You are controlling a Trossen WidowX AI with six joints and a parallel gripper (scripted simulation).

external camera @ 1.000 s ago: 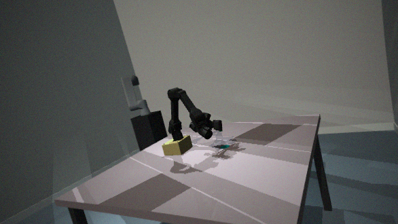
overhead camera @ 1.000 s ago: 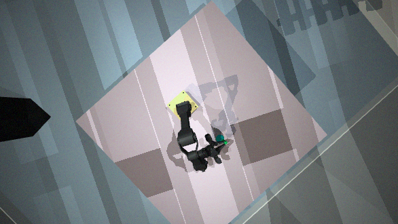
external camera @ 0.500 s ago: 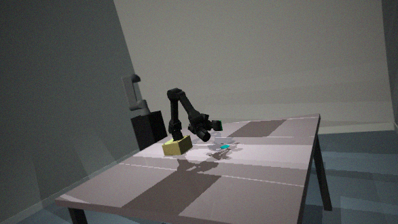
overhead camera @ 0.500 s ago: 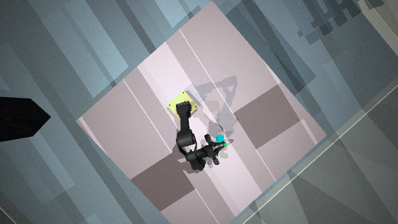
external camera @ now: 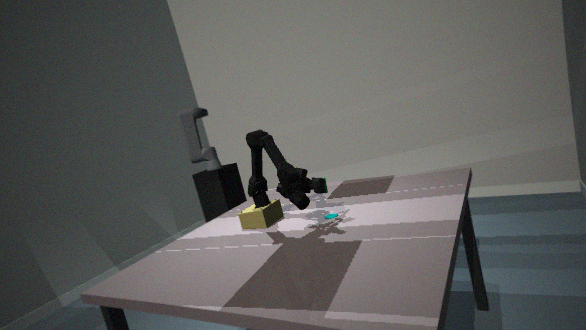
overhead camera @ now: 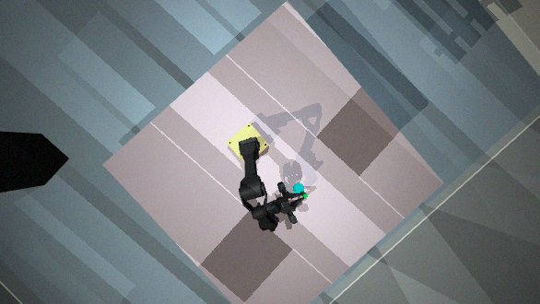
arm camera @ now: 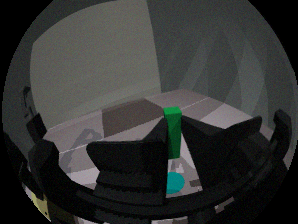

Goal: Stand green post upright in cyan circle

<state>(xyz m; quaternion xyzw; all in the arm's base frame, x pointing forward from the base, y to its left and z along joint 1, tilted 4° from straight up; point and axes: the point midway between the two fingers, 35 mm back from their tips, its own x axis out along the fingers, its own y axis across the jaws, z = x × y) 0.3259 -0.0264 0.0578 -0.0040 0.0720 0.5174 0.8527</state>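
Now: the cyan circle 170 mm below my gripper tip. The rest, counted from my gripper tip: green post: 20 mm below.
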